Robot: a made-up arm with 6 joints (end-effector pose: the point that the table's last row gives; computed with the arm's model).
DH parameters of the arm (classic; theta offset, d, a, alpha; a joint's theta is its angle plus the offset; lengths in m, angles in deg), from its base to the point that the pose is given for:
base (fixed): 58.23 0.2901 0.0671 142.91
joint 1: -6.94 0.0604 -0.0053 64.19
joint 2: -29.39 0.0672 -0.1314 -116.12
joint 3: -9.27 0.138 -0.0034 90
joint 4: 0 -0.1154 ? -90
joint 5: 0 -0.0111 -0.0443 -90
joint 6: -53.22 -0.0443 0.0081 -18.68
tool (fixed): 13.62 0.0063 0 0
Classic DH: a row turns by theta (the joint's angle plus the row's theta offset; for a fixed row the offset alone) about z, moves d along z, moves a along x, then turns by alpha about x.
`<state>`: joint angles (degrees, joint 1 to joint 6).
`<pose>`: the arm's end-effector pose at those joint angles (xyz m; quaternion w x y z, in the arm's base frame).
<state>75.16 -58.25 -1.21 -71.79 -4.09 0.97</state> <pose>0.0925 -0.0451 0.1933 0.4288 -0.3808 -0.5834 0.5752</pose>
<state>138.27 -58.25 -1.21 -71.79 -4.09 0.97</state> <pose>0.0549 -0.0097 0.1550 0.6107 -0.5486 -0.5637 0.0913</pose>
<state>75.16 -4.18 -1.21 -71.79 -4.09 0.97</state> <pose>0.0126 -0.0143 0.1698 0.7900 -0.2133 -0.3999 0.4129</pose>
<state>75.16 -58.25 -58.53 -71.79 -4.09 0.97</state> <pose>0.1254 0.0253 0.2074 0.5864 -0.5392 -0.1418 0.5877</pose>
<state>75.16 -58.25 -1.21 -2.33 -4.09 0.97</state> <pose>0.1252 -0.0231 0.2920 0.8014 -0.0885 -0.5519 0.2132</pose>
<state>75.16 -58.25 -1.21 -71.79 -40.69 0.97</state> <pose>0.0752 -0.0678 0.2114 0.4335 -0.6180 -0.5436 0.3671</pose>
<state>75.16 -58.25 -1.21 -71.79 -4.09 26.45</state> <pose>0.0916 -0.0462 0.1898 0.2517 -0.4610 -0.5285 0.6670</pose>
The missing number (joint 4, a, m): 0.1335
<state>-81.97 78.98 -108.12 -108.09 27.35 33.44</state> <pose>0.0718 -0.0245 0.2776 0.2826 -0.0229 0.9570 0.0610</pose>
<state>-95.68 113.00 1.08 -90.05 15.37 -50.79</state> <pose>0.0067 0.0269 0.3561 0.5168 -0.7216 0.3014 0.3483</pose>
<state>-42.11 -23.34 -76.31 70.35 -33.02 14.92</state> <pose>0.1640 0.1439 0.1047 0.4960 -0.8479 -0.0648 0.1757</pose>
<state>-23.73 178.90 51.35 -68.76 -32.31 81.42</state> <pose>0.0090 0.2181 0.2755 0.5444 -0.3652 0.6606 0.3659</pose>
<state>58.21 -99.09 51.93 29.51 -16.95 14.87</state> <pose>0.1998 -0.0375 0.3740 0.4842 0.2656 -0.5371 0.6376</pose>
